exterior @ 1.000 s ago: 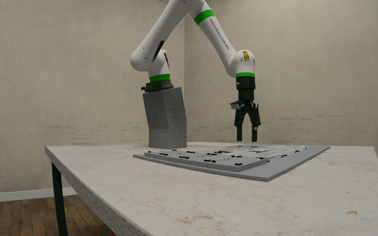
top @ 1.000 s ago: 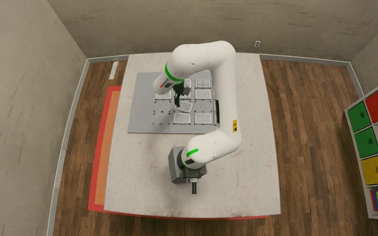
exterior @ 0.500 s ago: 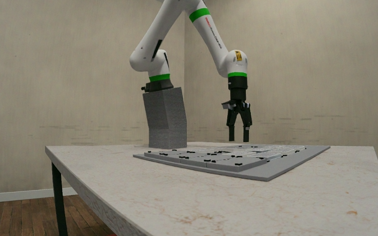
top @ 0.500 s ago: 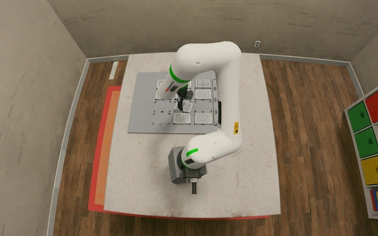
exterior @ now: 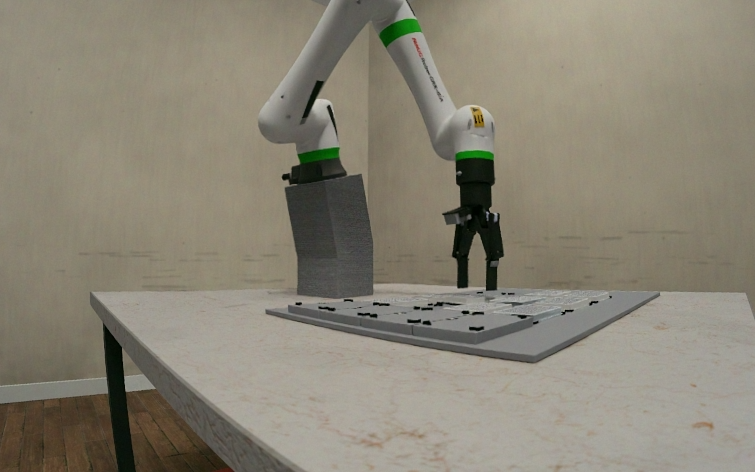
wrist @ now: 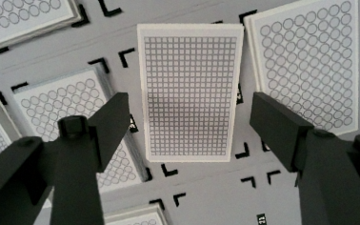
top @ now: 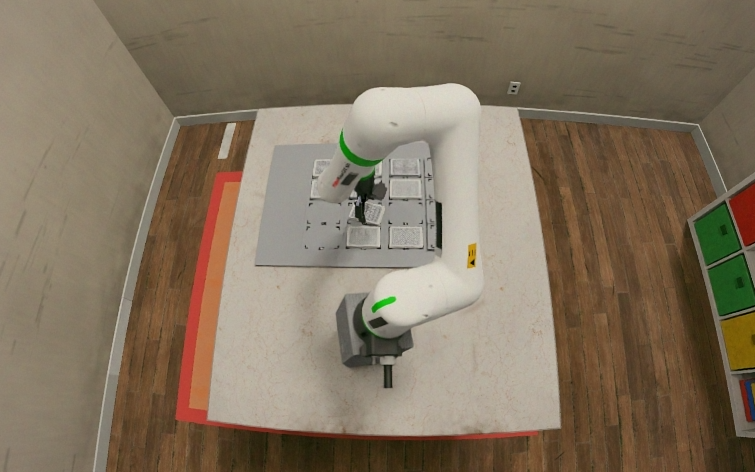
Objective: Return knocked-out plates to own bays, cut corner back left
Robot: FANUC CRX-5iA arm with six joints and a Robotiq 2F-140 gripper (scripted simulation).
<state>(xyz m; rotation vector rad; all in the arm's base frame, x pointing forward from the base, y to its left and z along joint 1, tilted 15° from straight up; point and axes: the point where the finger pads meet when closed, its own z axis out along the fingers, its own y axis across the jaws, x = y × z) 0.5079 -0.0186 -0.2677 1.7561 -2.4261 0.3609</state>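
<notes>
Now: hand 50 mm above the sealed 384-well plate.
</notes>
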